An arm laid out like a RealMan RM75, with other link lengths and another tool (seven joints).
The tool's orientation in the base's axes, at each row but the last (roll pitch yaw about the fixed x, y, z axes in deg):
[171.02 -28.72 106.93]
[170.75 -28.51 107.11]
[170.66 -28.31 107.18]
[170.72 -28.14 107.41]
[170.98 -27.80 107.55]
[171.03 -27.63 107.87]
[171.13 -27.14 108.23]
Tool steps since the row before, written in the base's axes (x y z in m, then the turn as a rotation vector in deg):
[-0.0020 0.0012 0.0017 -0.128 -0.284 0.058]
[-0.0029 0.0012 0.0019 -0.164 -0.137 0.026]
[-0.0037 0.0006 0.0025 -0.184 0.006 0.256]
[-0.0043 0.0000 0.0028 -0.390 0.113 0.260]
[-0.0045 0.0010 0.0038 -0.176 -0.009 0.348]
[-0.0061 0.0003 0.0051 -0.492 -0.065 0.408]
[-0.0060 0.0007 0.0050 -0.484 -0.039 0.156]
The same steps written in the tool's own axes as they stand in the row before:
[0.0023 -0.0014 -0.0009 -0.178 -0.177 -0.194]
[0.0027 -0.0023 -0.0011 -0.060 -0.184 -0.093]
[0.0027 -0.0031 -0.0019 0.174 -0.140 -0.223]
[0.0025 -0.0037 -0.0025 0.321 -0.314 -0.176]
[0.0038 -0.0036 -0.0029 0.202 -0.123 -0.310]
[0.0043 -0.0051 -0.0044 0.268 -0.432 -0.392]
[0.0045 -0.0049 -0.0041 0.173 -0.453 -0.158]

